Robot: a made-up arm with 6 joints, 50 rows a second.
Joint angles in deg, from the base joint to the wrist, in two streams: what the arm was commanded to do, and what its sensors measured. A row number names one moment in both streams.
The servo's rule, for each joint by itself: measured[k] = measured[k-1] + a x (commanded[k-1-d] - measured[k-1]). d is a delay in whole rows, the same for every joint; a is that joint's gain. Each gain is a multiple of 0.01, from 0.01 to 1. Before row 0 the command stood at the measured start. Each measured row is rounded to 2 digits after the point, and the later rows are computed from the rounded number. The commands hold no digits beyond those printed.
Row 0, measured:
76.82 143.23 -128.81 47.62 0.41 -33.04
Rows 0 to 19, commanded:
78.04 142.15 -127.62 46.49 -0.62 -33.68
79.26 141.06 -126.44 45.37 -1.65 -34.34
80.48 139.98 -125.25 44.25 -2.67 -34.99
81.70 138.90 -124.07 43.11 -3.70 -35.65
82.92 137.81 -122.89 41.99 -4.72 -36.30
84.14 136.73 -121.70 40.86 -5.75 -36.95
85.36 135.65 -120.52 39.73 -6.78 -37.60
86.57 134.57 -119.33 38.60 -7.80 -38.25
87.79 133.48 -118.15 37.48 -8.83 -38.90
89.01 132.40 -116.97 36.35 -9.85 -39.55
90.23 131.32 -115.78 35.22 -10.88 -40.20
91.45 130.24 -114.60 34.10 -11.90 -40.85
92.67 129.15 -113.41 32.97 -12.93 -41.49
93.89 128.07 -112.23 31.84 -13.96 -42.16
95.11 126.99 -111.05 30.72 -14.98 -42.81
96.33 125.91 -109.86 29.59 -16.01 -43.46
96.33 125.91 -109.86 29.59 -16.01 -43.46
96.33 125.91 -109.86 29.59 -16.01 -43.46
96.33 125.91 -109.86 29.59 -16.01 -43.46
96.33 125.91 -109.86 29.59 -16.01 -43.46
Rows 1 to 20, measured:
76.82 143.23 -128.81 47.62 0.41 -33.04
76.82 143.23 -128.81 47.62 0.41 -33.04
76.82 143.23 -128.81 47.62 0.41 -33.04
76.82 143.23 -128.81 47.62 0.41 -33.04
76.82 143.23 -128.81 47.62 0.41 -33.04
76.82 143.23 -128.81 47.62 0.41 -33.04
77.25 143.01 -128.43 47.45 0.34 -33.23
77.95 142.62 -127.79 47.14 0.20 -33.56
78.84 142.09 -126.98 46.71 0.00 -33.99
79.84 141.45 -126.05 46.17 -0.26 -34.49
80.92 140.72 -125.04 45.54 -0.57 -35.03
82.05 139.92 -123.97 44.84 -0.93 -35.61
83.21 139.07 -122.87 44.07 -1.34 -36.21
84.39 138.17 -121.74 43.25 -1.79 -36.82
85.58 137.23 -120.59 42.38 -2.28 -37.44
86.78 136.26 -119.43 41.48 -2.81 -38.07
87.99 135.27 -118.26 40.54 -3.37 -38.71
89.20 134.26 -117.09 39.57 -3.97 -39.35
90.41 133.24 -115.91 38.58 -4.60 -39.99
91.63 132.21 -114.73 37.57 -5.26 -40.64
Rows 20 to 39, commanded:
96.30 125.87 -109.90 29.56 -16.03 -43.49
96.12 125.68 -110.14 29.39 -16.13 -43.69
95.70 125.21 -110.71 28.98 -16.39 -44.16
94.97 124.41 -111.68 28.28 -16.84 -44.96
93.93 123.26 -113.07 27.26 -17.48 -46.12
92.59 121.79 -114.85 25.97 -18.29 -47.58
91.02 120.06 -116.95 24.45 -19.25 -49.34
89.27 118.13 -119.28 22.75 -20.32 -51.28
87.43 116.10 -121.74 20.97 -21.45 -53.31
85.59 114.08 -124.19 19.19 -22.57 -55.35
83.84 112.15 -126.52 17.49 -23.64 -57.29
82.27 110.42 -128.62 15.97 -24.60 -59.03
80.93 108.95 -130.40 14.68 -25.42 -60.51
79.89 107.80 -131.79 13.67 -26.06 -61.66
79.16 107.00 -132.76 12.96 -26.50 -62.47
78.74 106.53 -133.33 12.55 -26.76 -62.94
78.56 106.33 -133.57 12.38 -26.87 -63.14
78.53 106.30 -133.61 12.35 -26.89 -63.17
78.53 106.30 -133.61 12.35 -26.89 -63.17
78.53 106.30 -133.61 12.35 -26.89 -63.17
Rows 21 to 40, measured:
92.85 131.17 -113.55 36.54 -5.94 -41.29
94.07 130.12 -112.37 35.50 -6.64 -41.94
94.86 129.28 -111.57 34.61 -7.30 -42.40
95.37 128.61 -111.02 33.86 -7.91 -42.72
95.71 128.07 -110.65 33.22 -8.48 -42.94
95.93 127.64 -110.40 32.68 -9.01 -43.10
96.06 127.29 -110.24 32.21 -9.50 -43.22
96.08 126.97 -110.21 31.79 -9.96 -43.36
95.95 126.62 -110.37 31.37 -10.41 -43.60
95.61 126.18 -110.79 30.91 -10.86 -44.01
95.02 125.60 -111.52 30.36 -11.32 -44.64
94.17 124.84 -112.59 29.70 -11.81 -45.52
93.07 123.88 -113.99 28.91 -12.33 -46.67
91.74 122.73 -115.68 27.99 -12.89 -48.05
90.23 121.40 -117.62 26.94 -13.49 -49.63
88.61 119.94 -119.72 25.78 -14.13 -51.35
86.94 118.38 -121.90 24.54 -14.80 -53.13
85.31 116.79 -124.05 23.25 -15.49 -54.90
83.78 115.22 -126.08 21.96 -16.19 -56.58
82.42 113.74 -127.91 20.72 -16.88 -58.10

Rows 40 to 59, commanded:
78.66 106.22 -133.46 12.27 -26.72 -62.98
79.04 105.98 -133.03 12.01 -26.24 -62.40
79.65 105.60 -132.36 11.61 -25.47 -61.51
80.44 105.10 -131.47 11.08 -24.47 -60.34
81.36 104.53 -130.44 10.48 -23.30 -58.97
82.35 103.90 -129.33 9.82 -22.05 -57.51
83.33 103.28 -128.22 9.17 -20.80 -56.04
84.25 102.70 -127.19 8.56 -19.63 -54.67
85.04 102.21 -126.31 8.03 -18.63 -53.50
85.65 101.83 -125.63 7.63 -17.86 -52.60
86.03 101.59 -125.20 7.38 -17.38 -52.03
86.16 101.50 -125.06 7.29 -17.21 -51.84
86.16 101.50 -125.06 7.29 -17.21 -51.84
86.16 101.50 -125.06 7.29 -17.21 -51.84
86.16 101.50 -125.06 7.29 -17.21 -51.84
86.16 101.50 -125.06 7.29 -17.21 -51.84
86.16 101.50 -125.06 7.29 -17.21 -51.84
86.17 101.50 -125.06 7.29 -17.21 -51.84
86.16 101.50 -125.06 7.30 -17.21 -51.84
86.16 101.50 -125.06 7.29 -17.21 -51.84
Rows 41 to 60, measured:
81.28 112.39 -129.46 19.56 -17.55 -59.41
80.39 111.22 -130.70 18.51 -18.19 -60.47
79.75 110.24 -131.62 17.59 -18.80 -61.27
79.32 109.45 -132.26 16.80 -19.37 -61.84
79.04 108.82 -132.69 16.13 -19.90 -62.24
78.86 108.32 -132.98 15.56 -20.39 -62.52
78.79 107.90 -133.13 15.07 -20.83 -62.66
78.88 107.52 -133.10 14.61 -21.21 -62.58
79.15 107.14 -132.86 14.16 -21.51 -62.26
79.60 106.73 -132.42 13.70 -21.72 -61.68
80.22 106.29 -131.79 13.22 -21.83 -60.87
80.97 105.81 -131.00 12.71 -21.85 -59.86
81.80 105.30 -130.11 12.18 -21.78 -58.71
82.66 104.78 -129.18 11.64 -21.63 -57.50
83.49 104.27 -128.26 11.10 -21.42 -56.30
84.25 103.78 -127.42 10.58 -21.17 -55.19
84.87 103.34 -126.71 10.10 -20.90 -54.24
85.32 102.97 -126.18 9.68 -20.64 -53.52
85.61 102.68 -125.82 9.32 -20.40 -53.02
85.80 102.44 -125.58 9.02 -20.18 -52.67

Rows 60 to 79, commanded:
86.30 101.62 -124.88 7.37 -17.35 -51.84
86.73 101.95 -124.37 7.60 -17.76 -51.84
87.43 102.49 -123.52 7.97 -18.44 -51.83
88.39 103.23 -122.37 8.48 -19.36 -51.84
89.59 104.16 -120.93 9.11 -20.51 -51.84
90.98 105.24 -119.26 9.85 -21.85 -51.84
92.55 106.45 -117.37 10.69 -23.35 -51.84
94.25 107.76 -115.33 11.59 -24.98 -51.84
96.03 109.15 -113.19 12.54 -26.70 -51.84
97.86 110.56 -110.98 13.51 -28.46 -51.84
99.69 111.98 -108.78 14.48 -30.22 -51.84
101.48 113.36 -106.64 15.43 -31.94 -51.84
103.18 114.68 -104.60 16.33 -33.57 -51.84
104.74 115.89 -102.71 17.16 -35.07 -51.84
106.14 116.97 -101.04 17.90 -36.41 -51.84
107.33 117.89 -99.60 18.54 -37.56 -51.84
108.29 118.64 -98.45 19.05 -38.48 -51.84
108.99 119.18 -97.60 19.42 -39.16 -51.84
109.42 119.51 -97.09 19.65 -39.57 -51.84
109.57 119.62 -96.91 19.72 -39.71 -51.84
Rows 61 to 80, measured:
85.93 102.25 -125.41 8.76 -19.97 -52.42
86.01 102.10 -125.30 8.54 -19.78 -52.25
86.06 101.98 -125.22 8.35 -19.60 -52.13
86.10 101.88 -125.17 8.19 -19.43 -52.04
86.12 101.80 -125.13 8.06 -19.27 -51.98
86.13 101.74 -125.11 7.94 -19.13 -51.94
86.19 101.72 -125.04 7.85 -19.01 -51.91
86.38 101.77 -124.83 7.81 -18.92 -51.89
86.75 101.91 -124.41 7.83 -18.89 -51.87
87.32 102.17 -123.76 7.93 -18.92 -51.86
88.11 102.57 -122.85 8.11 -19.03 -51.85
89.11 103.10 -121.70 8.37 -19.23 -51.85
90.31 103.77 -120.31 8.72 -19.52 -51.85
91.69 104.57 -118.72 9.15 -19.90 -51.85
93.21 105.49 -116.95 9.66 -20.38 -51.85
94.84 106.50 -115.04 10.24 -20.95 -51.85
96.54 107.60 -113.04 10.88 -21.60 -51.85
98.27 108.75 -110.99 11.56 -22.32 -51.85
99.99 109.94 -108.95 12.28 -23.11 -51.85
101.65 111.13 -106.95 13.01 -23.95 -51.85

